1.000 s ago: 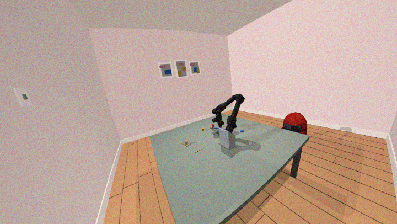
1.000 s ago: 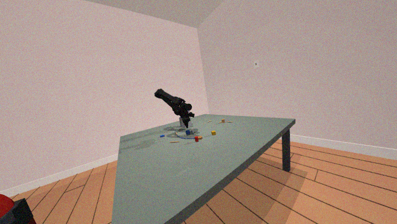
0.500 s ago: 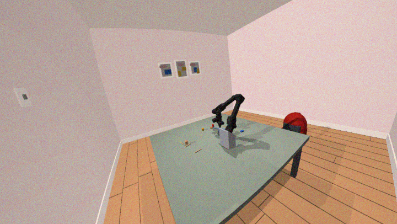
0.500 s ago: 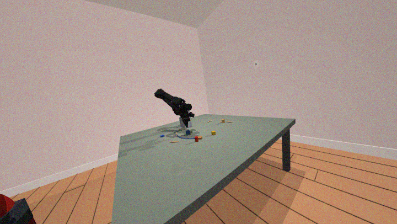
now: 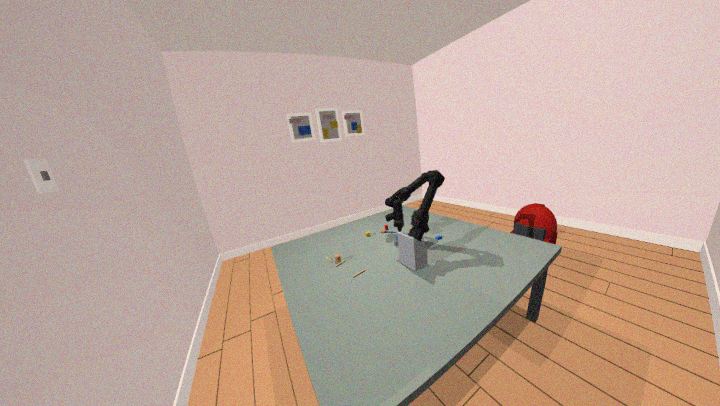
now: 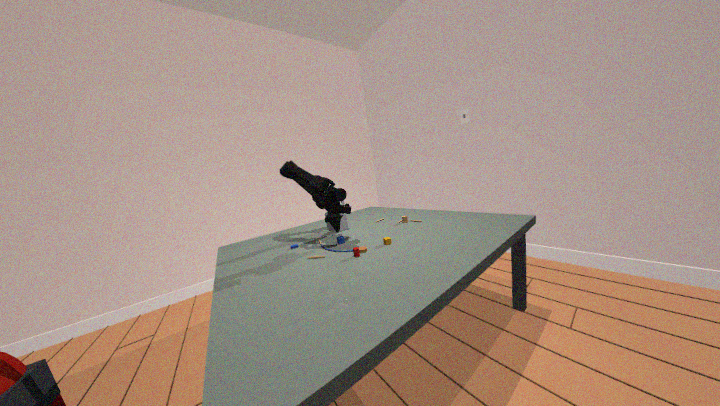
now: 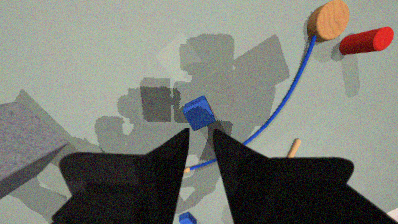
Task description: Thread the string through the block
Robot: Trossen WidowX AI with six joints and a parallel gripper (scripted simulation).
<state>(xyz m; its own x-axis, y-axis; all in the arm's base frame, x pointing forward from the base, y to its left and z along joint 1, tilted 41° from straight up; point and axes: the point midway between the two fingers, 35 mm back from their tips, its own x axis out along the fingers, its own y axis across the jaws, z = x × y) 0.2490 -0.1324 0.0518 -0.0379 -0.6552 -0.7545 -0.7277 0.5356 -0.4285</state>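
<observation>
My gripper tip is now 100 mm past the thin wooden stick, 60 mm to the left of it and 60 mm above it. The rest, counted from my gripper tip: red piece 210 mm ahead, 60 mm to the right, 40 mm below; thin stick 50 mm ahead, 180 mm to the right, 60 mm below; round wooden button 190 mm ahead, 10 mm to the right, 50 mm below.
</observation>
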